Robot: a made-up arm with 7 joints.
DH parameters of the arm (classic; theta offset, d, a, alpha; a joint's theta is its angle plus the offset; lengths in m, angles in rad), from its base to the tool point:
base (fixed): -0.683 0 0.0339 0
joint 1: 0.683 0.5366 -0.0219 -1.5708
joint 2: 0 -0.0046 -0.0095 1.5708
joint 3: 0 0.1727 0.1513 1.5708
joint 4: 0 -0.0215 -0.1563 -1.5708
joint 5: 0 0.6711 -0.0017 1.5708
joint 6: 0 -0.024 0.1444 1.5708
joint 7: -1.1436 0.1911 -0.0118 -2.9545
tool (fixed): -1.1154 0.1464 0 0
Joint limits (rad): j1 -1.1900..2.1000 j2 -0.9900..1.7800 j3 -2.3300..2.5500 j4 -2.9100..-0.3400 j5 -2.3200..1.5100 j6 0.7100..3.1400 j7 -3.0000..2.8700
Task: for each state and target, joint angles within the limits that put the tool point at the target. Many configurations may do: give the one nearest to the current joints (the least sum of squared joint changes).
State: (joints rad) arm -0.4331 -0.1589 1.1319 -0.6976 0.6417 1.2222 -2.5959
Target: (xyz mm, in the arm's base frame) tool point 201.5 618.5 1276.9
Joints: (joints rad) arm -0.3719 -0.2115 1.1999 -0.8533 0.5806 0.9370 -2.6443
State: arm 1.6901 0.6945 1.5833 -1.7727 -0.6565 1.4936 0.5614
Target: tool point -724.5 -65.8 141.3
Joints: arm 1.6352 0.6603 1.2689 -2.3043 -0.6324 1.2631 0.5909
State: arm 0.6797 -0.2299 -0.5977 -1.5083 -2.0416 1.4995 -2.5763
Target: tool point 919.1 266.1 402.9
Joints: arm 0.8002 0.2560 -0.4229 -1.8327 -2.0214 1.5764 -2.5483
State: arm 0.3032 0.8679 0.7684 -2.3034 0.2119 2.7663 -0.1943
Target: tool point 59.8 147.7 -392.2
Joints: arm 0.3166 1.3522 0.1670 -2.2285 0.2636 2.5974 -0.2250
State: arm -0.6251 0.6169 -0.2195 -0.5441 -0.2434 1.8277 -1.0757
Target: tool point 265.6 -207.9 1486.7
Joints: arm -0.5694 -0.0652 -0.1174 -0.3400 -0.2339 1.0096 -1.1268
